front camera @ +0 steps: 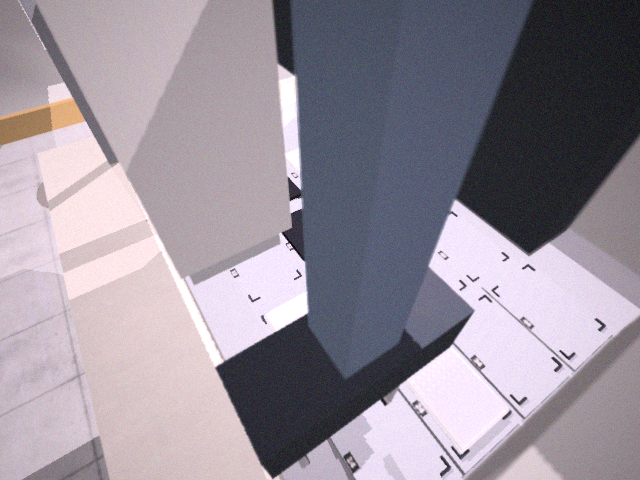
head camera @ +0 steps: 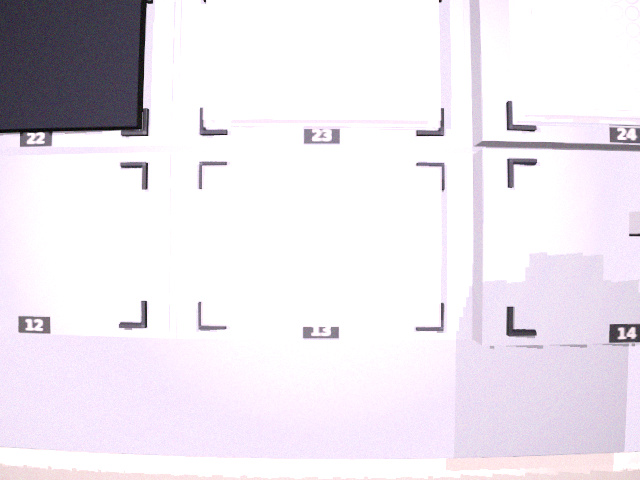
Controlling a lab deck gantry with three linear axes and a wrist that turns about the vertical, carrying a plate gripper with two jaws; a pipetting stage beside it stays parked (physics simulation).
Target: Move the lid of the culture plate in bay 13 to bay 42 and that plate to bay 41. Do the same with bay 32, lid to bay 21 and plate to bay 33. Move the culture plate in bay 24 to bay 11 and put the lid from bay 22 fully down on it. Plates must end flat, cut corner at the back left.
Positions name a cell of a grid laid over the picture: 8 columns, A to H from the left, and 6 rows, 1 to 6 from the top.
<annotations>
A black lid (head camera: A1) is 28 cm from the lens. A bay 13 (head camera: C3): 25 cm from the lens. The marked spots on the bay 13 and the black lid are 10 cm apart.
</annotations>
